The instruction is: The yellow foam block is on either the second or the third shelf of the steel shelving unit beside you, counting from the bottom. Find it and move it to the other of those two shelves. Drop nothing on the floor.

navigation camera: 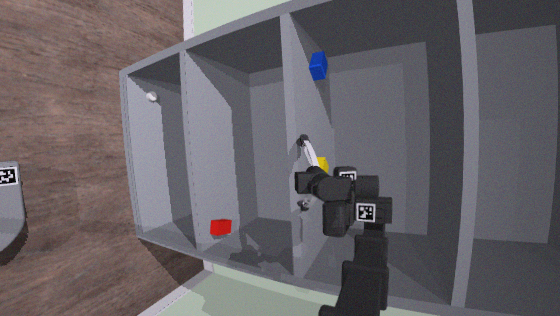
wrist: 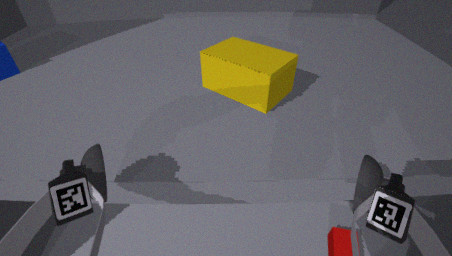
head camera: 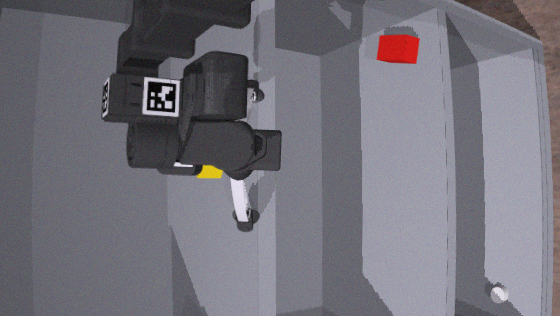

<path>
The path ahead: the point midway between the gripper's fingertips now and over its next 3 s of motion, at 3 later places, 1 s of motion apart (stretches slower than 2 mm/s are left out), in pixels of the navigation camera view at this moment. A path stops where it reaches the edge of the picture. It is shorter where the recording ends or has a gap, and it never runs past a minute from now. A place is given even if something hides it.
My gripper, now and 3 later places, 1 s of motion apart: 302, 172; 310, 169; 311, 178; 309, 201
</path>
